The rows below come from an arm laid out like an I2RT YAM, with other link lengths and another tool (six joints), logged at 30 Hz.
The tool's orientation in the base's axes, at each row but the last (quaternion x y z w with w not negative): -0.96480, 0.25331, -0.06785, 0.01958; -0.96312, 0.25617, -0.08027, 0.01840; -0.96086, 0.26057, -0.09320, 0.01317; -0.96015, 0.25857, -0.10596, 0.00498; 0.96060, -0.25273, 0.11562, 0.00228; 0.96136, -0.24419, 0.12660, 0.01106; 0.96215, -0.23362, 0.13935, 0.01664
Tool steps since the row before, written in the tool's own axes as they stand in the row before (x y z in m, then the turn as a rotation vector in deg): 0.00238, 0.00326, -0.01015, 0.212, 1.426, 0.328; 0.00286, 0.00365, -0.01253, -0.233, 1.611, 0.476; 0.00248, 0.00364, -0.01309, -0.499, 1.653, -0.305; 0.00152, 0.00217, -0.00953, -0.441, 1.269, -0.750; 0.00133, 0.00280, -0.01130, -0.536, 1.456, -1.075; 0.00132, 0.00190, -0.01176, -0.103, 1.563, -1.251; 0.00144, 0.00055, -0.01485, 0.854, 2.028, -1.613
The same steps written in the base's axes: -0.00096, -0.00404, 0.01010, -0.464, -1.345, -0.402; -0.00140, -0.00452, 0.01250, -0.912, -1.286, -0.627; -0.00215, -0.00409, 0.01302, -1.303, -1.170, 0.092; -0.00176, -0.00220, 0.00948, -1.155, -0.846, 0.563; -0.00273, -0.00238, 0.01114, -1.398, -0.942, 0.848; -0.00258, -0.00131, 0.01163, -1.123, -1.224, 1.122; -0.00289, 0.00031, 0.01464, -0.613, -2.029, 1.718
